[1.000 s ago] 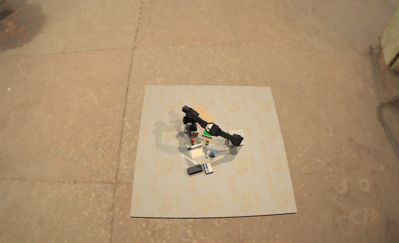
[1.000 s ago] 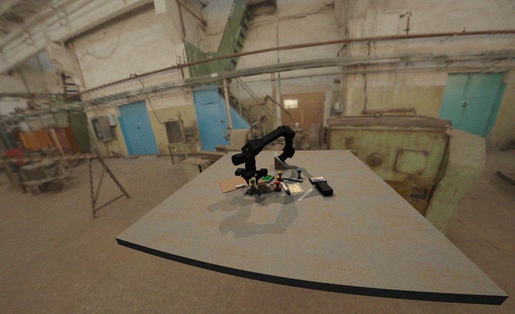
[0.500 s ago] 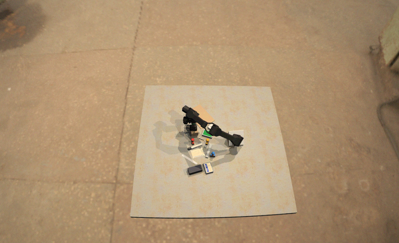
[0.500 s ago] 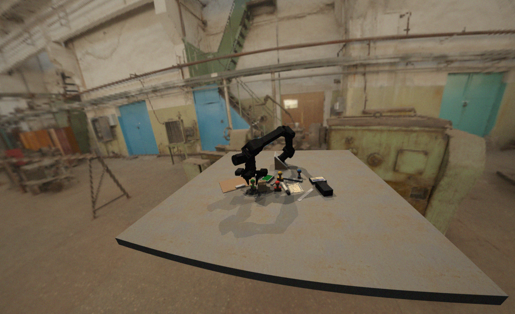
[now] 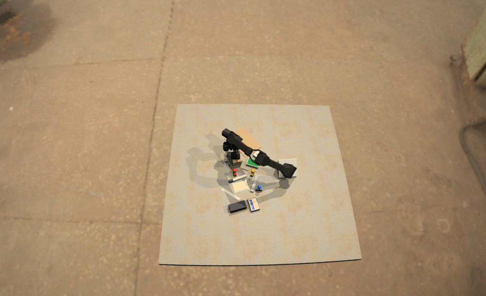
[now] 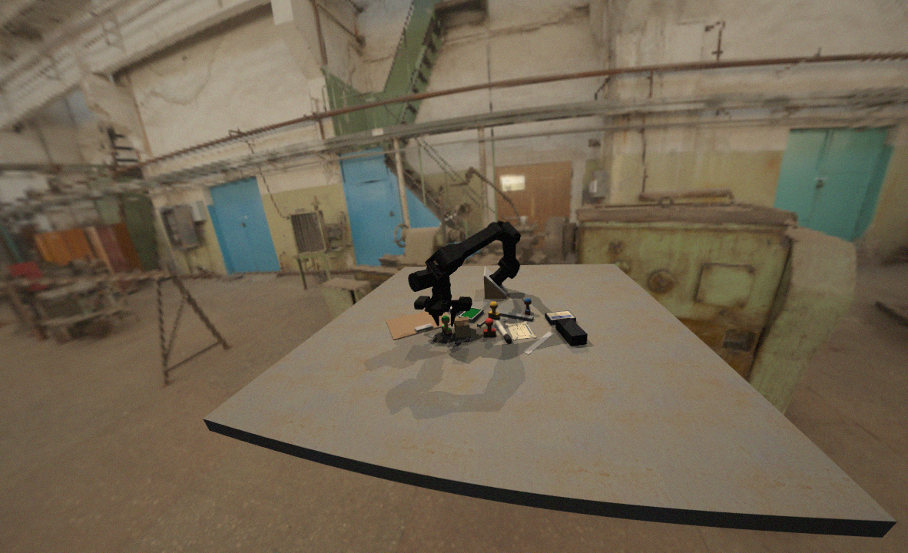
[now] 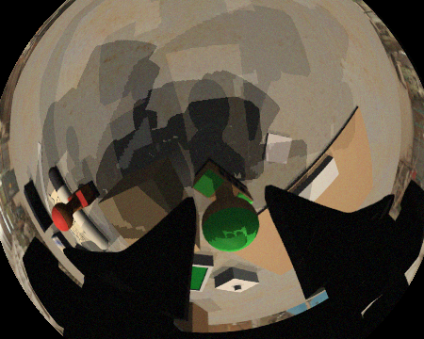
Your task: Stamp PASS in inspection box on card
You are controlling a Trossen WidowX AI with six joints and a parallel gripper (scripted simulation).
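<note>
The green stamp lies 10 mm below my gripper tip. The rest, counted from my gripper tip: green ink pad 140 mm behind, 50 mm to the left, 20 mm below; then bolt 80 mm behind, 100 mm to the left, 20 mm below; then tan cardboard box 20 mm behind, 60 mm to the left, 10 mm below.
</note>
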